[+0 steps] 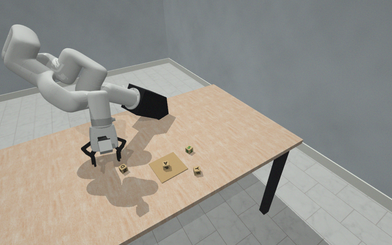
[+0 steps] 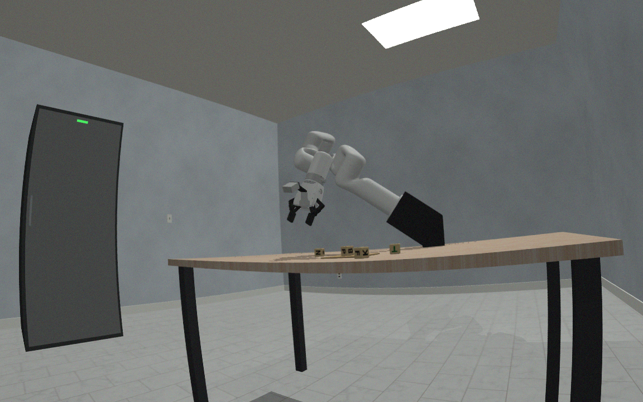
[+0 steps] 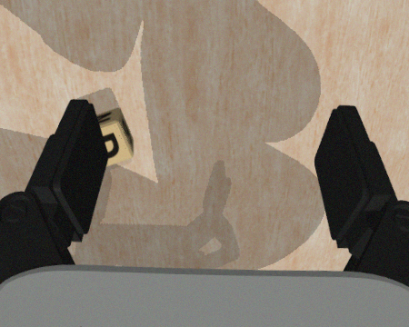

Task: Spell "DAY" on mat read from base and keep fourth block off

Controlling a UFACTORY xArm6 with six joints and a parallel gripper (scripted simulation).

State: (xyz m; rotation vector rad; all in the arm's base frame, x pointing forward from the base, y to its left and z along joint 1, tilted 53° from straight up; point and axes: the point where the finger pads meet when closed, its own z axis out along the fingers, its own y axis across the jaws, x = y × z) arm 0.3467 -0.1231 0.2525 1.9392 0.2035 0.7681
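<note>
Right now my hand is 4 cm past the D block, 6 cm to the right of it and 12 cm above it. Also, from my hand: mat: 7 cm ahead, 23 cm to the left, 14 cm below.
</note>
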